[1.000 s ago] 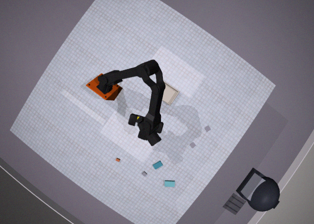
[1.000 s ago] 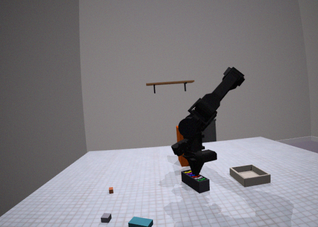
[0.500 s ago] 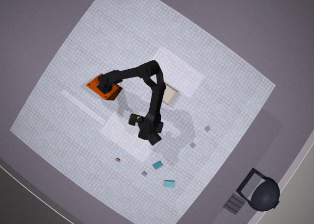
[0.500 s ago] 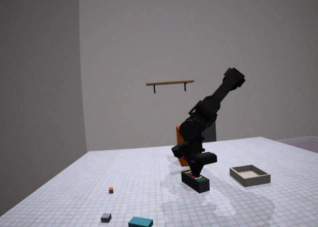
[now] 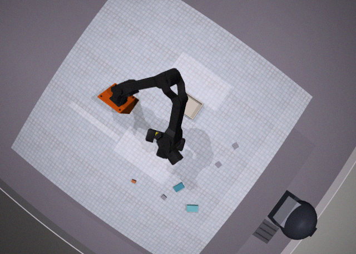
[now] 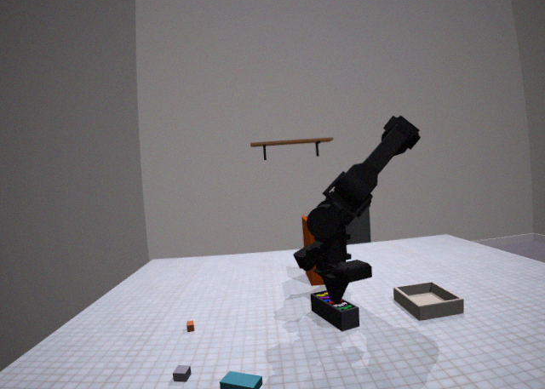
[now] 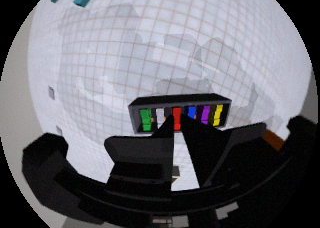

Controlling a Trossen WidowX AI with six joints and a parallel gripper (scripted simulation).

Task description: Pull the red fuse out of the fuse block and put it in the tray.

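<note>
My gripper tip is now 3 cm past the beige tray, 21 cm to the right of it and 3 cm above it. From my gripper tip the other things lie so: red fuse 1 cm below; then grey cube 20 cm ahead, 27 cm to the right, 3 cm below.
</note>
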